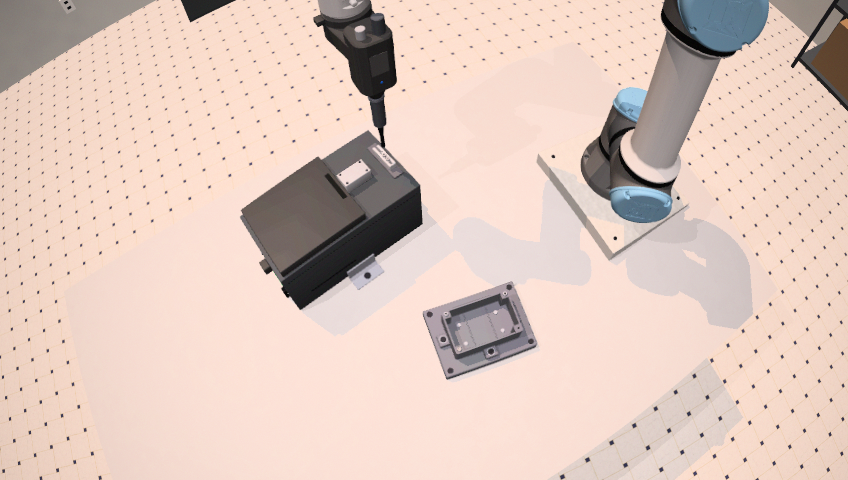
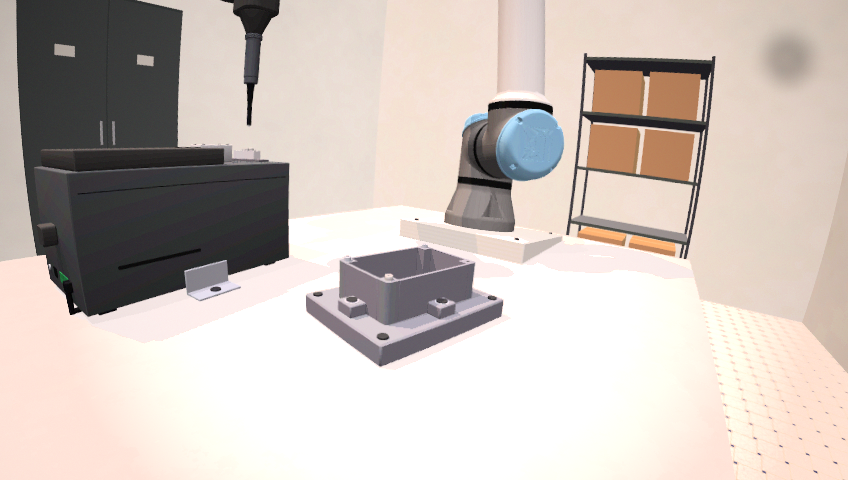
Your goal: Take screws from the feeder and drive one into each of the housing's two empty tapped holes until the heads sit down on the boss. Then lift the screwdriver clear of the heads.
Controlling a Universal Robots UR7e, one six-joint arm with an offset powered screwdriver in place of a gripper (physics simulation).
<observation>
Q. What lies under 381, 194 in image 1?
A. A black screw feeder.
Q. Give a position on a dark cover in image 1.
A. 301, 215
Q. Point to an angle bracket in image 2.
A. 198, 278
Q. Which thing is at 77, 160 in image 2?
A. A dark cover.
</observation>
